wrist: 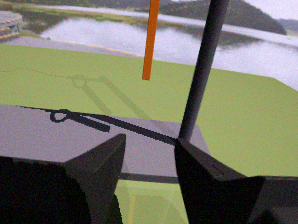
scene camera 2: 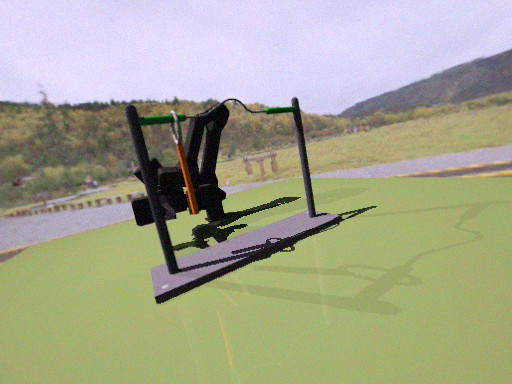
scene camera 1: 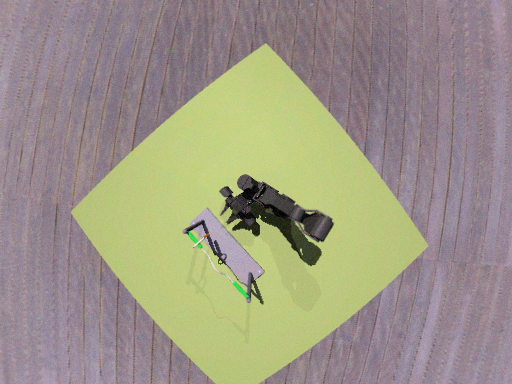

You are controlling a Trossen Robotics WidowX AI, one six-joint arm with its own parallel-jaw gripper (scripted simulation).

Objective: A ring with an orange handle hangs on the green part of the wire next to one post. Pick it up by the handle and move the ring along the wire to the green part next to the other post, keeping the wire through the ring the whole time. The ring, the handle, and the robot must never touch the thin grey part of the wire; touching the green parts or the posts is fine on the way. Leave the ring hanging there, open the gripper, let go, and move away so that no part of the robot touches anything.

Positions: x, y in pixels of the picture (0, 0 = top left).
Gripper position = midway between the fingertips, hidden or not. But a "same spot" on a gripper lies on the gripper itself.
Labels:
gripper: wrist 150, 142; scene camera 2; scene camera 1
same spot on gripper: (scene camera 2: 168, 212) = (scene camera 1: 222, 210)

